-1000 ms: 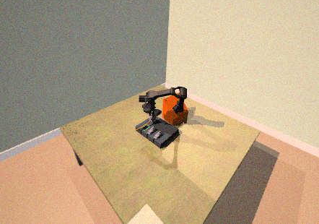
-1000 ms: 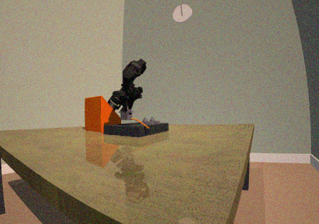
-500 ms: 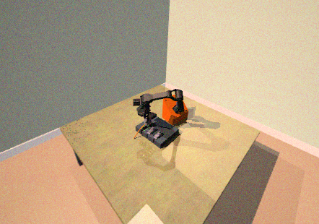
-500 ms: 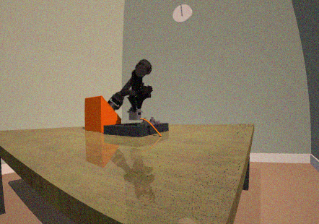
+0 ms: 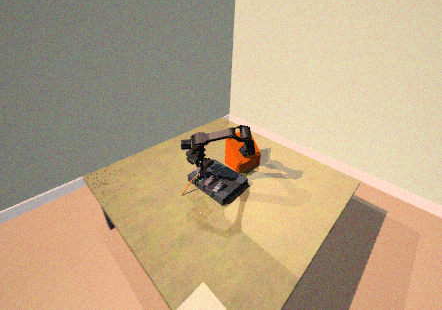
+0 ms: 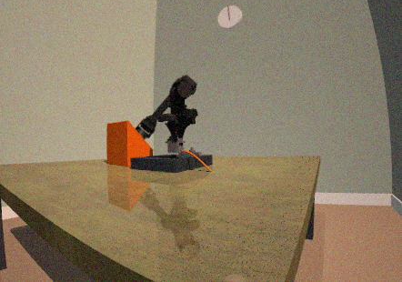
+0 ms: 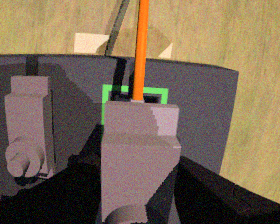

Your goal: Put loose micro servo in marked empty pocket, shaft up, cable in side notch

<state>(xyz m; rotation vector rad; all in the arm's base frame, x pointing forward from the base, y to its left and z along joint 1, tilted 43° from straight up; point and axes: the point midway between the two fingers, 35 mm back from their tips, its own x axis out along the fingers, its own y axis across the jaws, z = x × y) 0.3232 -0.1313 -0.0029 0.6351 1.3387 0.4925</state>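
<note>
My gripper tip is now 120 mm past the dark grey deck, 90 mm above it and 80 mm to the right of it.
</note>
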